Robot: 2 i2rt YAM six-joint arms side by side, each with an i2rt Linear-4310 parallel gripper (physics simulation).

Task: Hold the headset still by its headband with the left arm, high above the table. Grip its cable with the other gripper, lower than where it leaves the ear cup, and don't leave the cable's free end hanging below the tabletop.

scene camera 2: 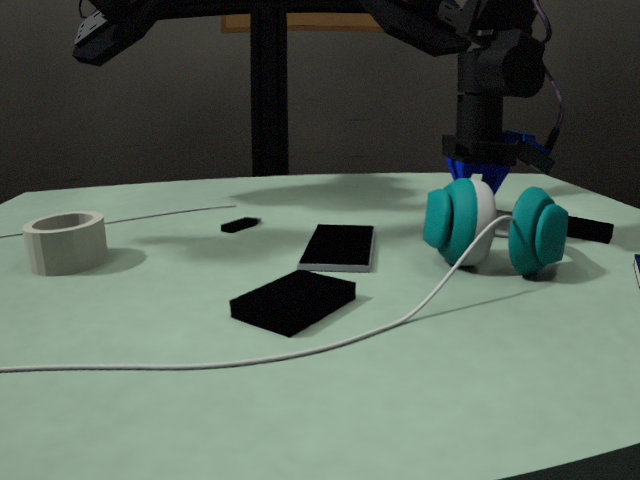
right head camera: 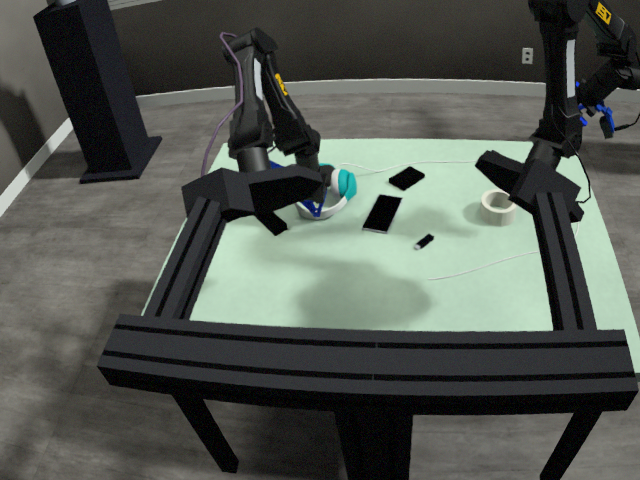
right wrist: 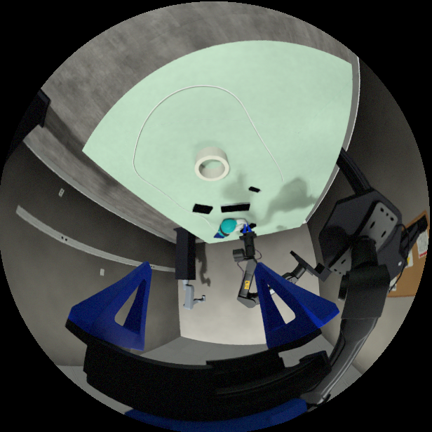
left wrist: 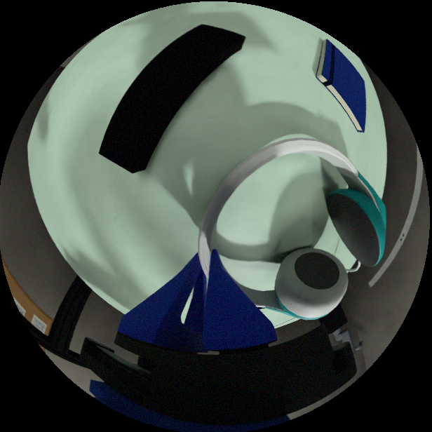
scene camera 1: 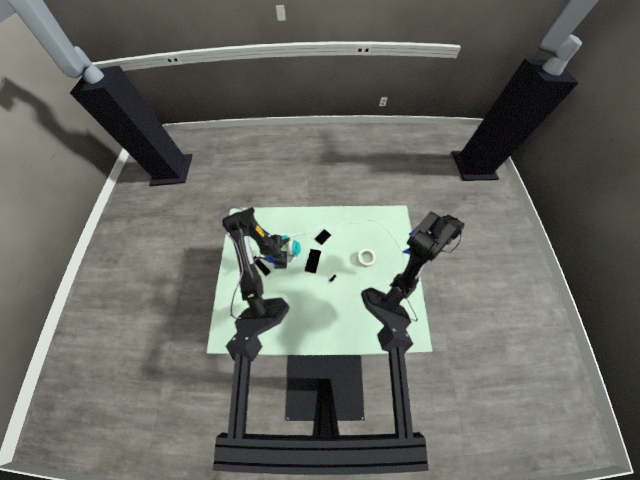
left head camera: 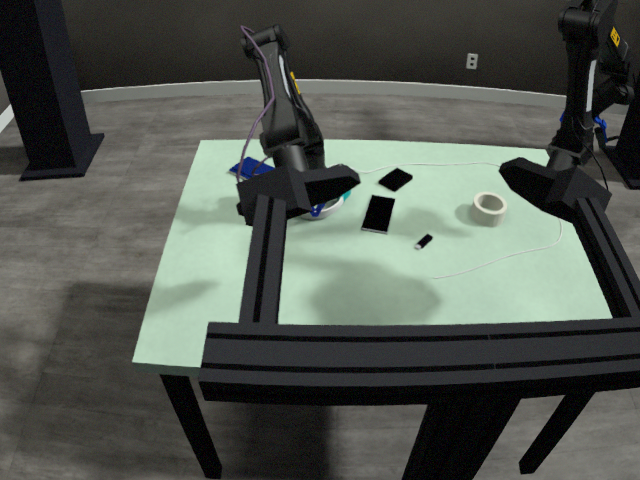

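Pixels of known places: left gripper, fingertip midpoint: (right head camera: 317, 215) (scene camera 1: 283, 265) (left head camera: 315, 215); left arm's base, link origin: (scene camera 2: 419, 3) (scene camera 1: 260, 313); right arm's base, link origin: (scene camera 2: 121, 7) (scene camera 1: 387, 306).
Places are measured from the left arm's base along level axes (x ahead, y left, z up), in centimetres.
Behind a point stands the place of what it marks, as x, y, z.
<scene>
The teal and white headset (right head camera: 347, 184) @[39.8, 5.3, -28.0] (scene camera 1: 295, 248) @[39.9, 5.7, -26.5] (scene camera 2: 462, 222) @[45.2, 7.7, -28.8] (left wrist: 260, 155) (right wrist: 228, 226) rests on the tabletop (scene camera 1: 382, 330), at the left of the head views. My left gripper (left wrist: 208, 255) is down at the headset and shut on the white headband, which runs between its blue fingertips. The white cable (left head camera: 449, 164) @[71.5, -18.7, -34.0] (scene camera 2: 320, 350) @[62.4, -1.3, -34.1] (right wrist: 205, 86) leaves an ear cup, slopes to the table and curves around its right part. The cable's free end (left head camera: 435, 277) @[21.3, -26.2, -33.9] (right head camera: 430, 279) @[21.3, -26.5, -34.0] (scene camera 2: 233, 206) @[21.7, -26.4, -34.2] lies on the tabletop. My right gripper (right wrist: 203, 269) is open and empty, raised near the table's right edge.
A cream tape roll (left head camera: 489, 219) @[46.3, -35.6, -31.5] (scene camera 2: 67, 253) @[54.7, -31.1, -31.9] stands inside the cable's loop. A phone (left head camera: 378, 213) @[38.4, -5.5, -33.5] (scene camera 2: 338, 248) @[41.1, -5.2, -33.4], a black box (scene camera 2: 292, 302) @[57.8, -4.8, -32.7] and a small stick (scene camera 2: 240, 224) @[33.9, -19.7, -33.5] lie between roll and headset. A black bar (left wrist: 165, 100) and a blue book (left wrist: 347, 82) lie near the headset.
</scene>
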